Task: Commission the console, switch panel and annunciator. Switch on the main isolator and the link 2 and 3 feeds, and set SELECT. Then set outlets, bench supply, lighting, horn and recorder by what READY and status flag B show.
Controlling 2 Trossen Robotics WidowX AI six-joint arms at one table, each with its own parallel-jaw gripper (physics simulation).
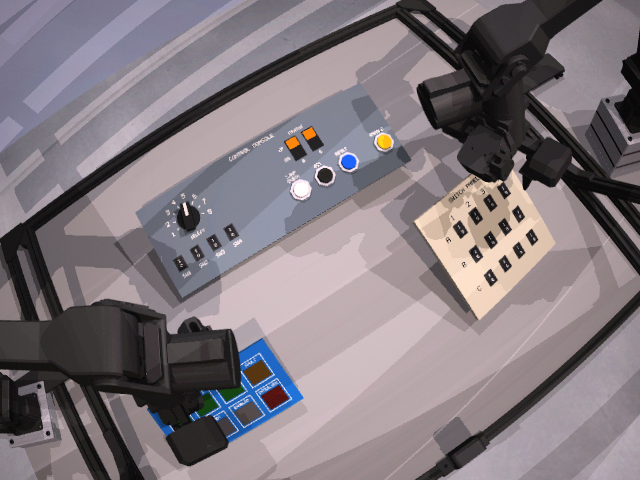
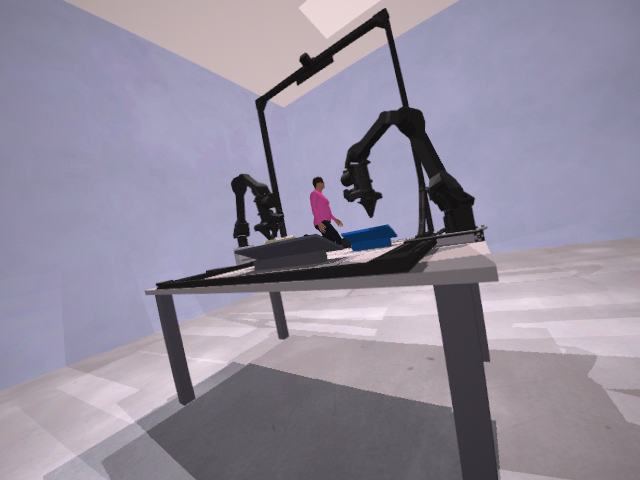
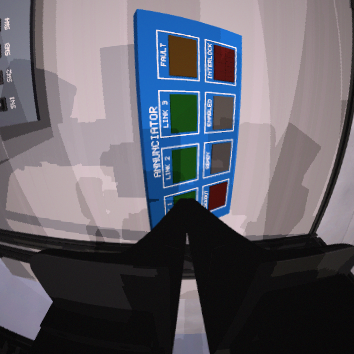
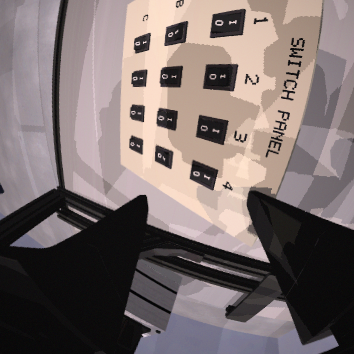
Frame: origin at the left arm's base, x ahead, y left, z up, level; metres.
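Where they show: left gripper, fingertip midpoint: (image 1: 187, 400) (image 2: 371, 217) (image 3: 185, 204); right gripper, fingertip midpoint: (image 1: 508, 178) (image 4: 197, 199); left arm's base, link origin: (image 1: 25, 414) (image 2: 461, 230); right arm's base, link origin: (image 1: 635, 116) (image 2: 243, 247) (image 4: 129, 322).
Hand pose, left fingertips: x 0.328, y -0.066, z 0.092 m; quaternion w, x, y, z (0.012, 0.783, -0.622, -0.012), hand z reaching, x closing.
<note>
Each offset is from my left fingertips to the centre of the thing. "spot": to the spot under its first point.
The grey-blue console @(spot: dz -0.063, dx +0.169, dy +0.264 m) (image 1: 263, 206) (image 2: 294, 246) has its SELECT knob @(dz -0.037, dx +0.058, dy +0.275 m) (image 1: 188, 215) pointing at 5. Status flags A @(spot: dz -0.043, dx +0.242, dy +0.331 m) (image 1: 295, 148) and B @(spot: dz -0.042, dx +0.271, dy +0.339 m) (image 1: 312, 138) show orange upper halves. The cream switch panel @(dz -0.075, dx +0.455, dy +0.114 m) (image 1: 434, 224) (image 4: 195, 105) has rows A to C of rockers; their positions are hard to read. On the blue annunciator @(dz -0.086, dx +0.028, dy +0.007 m) (image 1: 264, 346) (image 2: 369, 237) (image 3: 146, 75), READY @(spot: dz -0.072, dx +0.018, dy -0.035 m) (image 3: 220, 156) and ENABLED @(spot: dz -0.072, dx +0.058, dy -0.023 m) (image 3: 222, 113) are grey; LINK 2 @(spot: dz -0.053, dx +0.008, dy +0.000 m) (image 3: 185, 163) and LINK 3 @(spot: dz -0.053, dx +0.049, dy +0.012 m) (image 3: 184, 113) are dull green. My left gripper (image 3: 185, 204) (image 2: 370, 215) is shut and empty above it. My right gripper (image 4: 197, 199) is open above the switch panel's column 4 end.
White, black, blue and yellow buttons (image 1: 300, 189) (image 1: 324, 175) (image 1: 348, 162) (image 1: 383, 141) line the console, and SW1 to SW4 sit below the knob. A black frame rail (image 1: 217, 104) borders the table. A person in pink (image 2: 321, 207) stands beyond the table.
</note>
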